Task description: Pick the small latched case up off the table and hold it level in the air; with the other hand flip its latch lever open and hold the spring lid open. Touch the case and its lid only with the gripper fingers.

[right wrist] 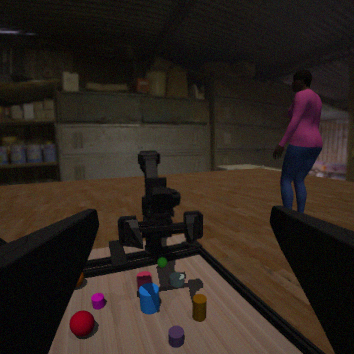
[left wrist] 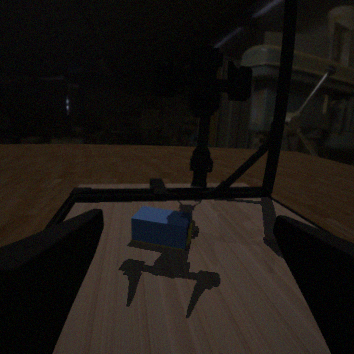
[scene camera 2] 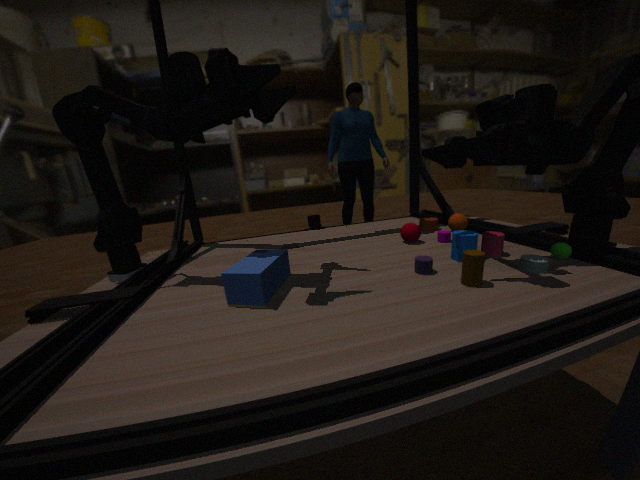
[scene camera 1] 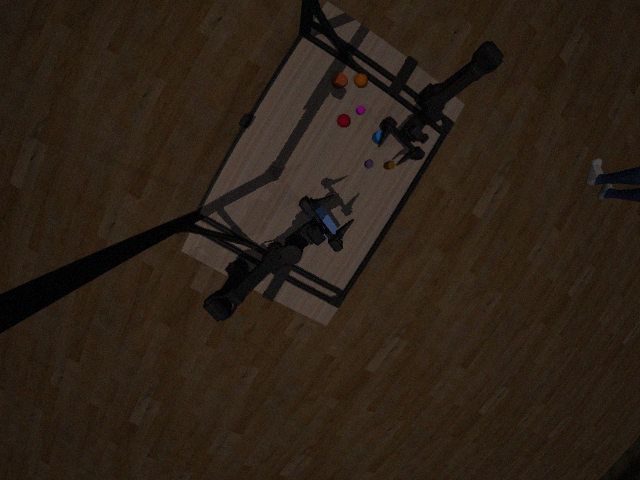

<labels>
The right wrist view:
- left gripper
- right gripper
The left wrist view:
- left gripper
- blue latched case
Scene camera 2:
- left gripper
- right gripper
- blue latched case
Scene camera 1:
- left gripper
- right gripper
</labels>
